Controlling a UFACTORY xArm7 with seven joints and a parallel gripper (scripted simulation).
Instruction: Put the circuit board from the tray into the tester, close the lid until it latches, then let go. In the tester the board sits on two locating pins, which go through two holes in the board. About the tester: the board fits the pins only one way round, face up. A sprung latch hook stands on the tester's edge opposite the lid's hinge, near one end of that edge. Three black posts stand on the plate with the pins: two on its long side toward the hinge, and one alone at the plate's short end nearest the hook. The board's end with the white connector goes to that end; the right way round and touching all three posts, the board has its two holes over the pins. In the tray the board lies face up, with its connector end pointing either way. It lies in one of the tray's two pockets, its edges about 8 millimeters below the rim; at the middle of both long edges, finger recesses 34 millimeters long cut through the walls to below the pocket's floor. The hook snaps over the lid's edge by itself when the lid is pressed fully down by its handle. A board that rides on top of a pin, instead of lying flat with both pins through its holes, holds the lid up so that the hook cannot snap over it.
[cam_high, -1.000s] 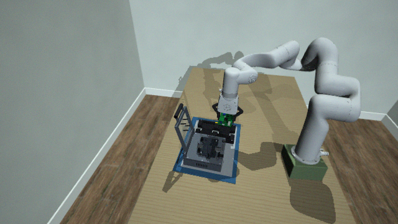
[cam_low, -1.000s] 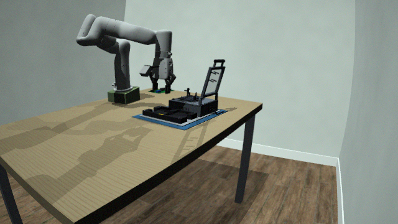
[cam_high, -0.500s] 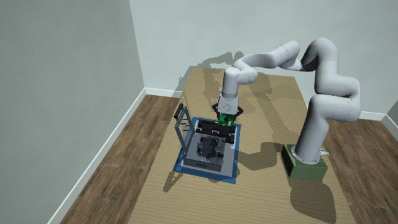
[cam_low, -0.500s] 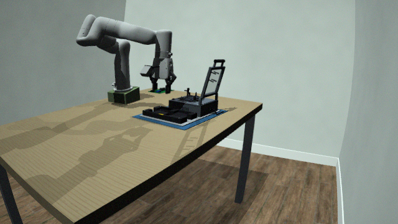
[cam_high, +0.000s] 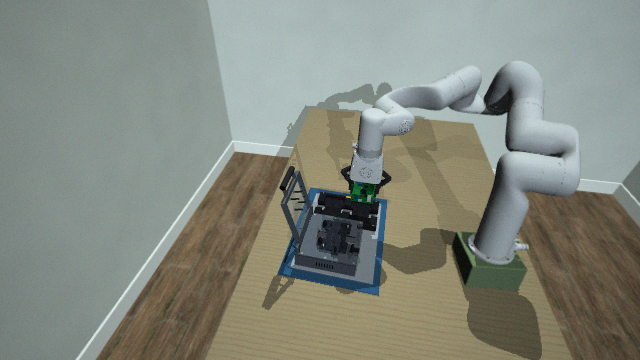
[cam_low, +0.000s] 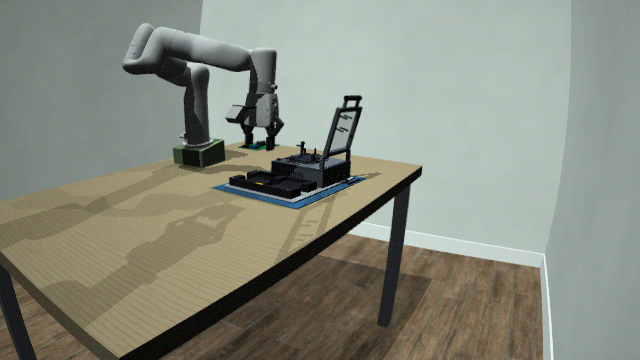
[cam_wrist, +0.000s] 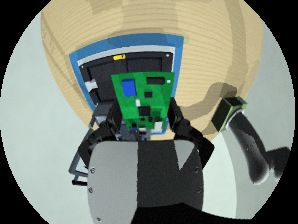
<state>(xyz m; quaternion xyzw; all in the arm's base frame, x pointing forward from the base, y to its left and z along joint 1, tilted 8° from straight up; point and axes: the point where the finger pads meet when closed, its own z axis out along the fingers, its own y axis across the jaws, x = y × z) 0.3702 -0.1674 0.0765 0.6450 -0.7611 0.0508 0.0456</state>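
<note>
The green circuit board lies right at my hand. Round my hand: lid (21 cm ahead, 14 cm to the left, 6 cm above); then tester plate (9 cm ahead, 16 cm to the left, 5 cm below).
</note>
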